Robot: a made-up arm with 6 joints.
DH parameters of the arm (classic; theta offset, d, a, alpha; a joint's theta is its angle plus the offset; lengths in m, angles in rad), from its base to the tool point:
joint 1: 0 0.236 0 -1.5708
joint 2: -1.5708 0 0.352 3.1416
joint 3: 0 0 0 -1.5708
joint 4: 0 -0.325 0 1.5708
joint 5: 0 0.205 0 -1.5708
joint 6: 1.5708 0 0 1.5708
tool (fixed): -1.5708 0 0 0
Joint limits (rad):
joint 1: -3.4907..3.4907
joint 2: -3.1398..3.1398
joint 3: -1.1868..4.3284
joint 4: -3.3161..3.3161
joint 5: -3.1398..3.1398
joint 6: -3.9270..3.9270
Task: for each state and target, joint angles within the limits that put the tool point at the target. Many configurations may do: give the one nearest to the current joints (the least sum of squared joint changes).
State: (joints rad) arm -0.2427 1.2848 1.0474 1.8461 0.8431 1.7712
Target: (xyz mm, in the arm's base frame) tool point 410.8 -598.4 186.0
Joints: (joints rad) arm -0.9972 1.4812 0.7067 1.6701 0.8431 1.7712
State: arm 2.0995 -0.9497 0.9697 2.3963 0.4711 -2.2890
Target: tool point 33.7 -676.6 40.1
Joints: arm 1.8261 -1.6240 1.5986 2.3111 0.4711 -2.2890
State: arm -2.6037 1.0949 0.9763 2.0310 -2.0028 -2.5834
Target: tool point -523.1 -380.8 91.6
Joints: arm -2.7265 1.3693 0.2896 2.3059 -2.0028 -2.5834
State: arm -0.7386 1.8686 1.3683 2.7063 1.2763 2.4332
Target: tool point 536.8 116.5 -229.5
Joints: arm -0.0764 2.2913 1.1786 2.4440 1.2763 2.4332
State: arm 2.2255 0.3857 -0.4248 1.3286 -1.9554 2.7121
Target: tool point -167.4 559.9 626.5
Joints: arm 1.9286 0.6691 0.4188 1.3780 -1.9554 2.7121
